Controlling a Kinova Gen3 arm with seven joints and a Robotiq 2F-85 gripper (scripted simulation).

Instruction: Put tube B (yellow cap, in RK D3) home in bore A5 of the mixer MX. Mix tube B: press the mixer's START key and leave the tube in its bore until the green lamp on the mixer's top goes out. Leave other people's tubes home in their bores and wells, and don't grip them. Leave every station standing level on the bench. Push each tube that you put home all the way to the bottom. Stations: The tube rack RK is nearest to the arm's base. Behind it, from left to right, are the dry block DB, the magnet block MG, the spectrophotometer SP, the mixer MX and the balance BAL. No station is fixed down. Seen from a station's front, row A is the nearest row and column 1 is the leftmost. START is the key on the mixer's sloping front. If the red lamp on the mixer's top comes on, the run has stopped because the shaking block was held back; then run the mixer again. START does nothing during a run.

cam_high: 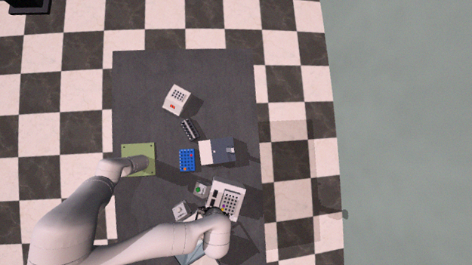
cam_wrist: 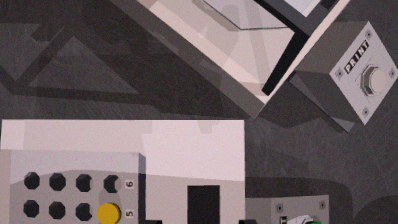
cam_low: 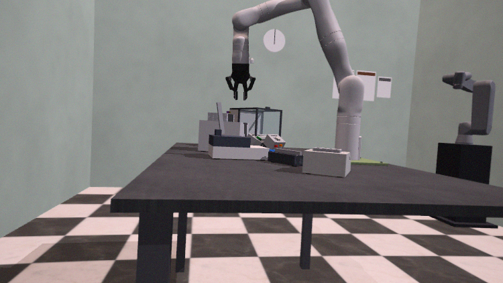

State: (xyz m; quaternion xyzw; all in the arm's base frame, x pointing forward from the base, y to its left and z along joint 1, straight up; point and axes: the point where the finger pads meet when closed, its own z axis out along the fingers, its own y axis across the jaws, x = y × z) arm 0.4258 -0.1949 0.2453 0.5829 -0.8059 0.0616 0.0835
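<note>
My hand is 90 mm past the green start key, 40 mm to the right of it and 180 mm above it. Also, from my hand: blue tube rack RK: 160 mm behind, 210 mm to the left, 240 mm below; then print key: 200 mm behind, 70 mm to the right, 180 mm below; then purple-capped tube: 50 mm ahead, 10 mm to the right, 100 mm below.
</note>
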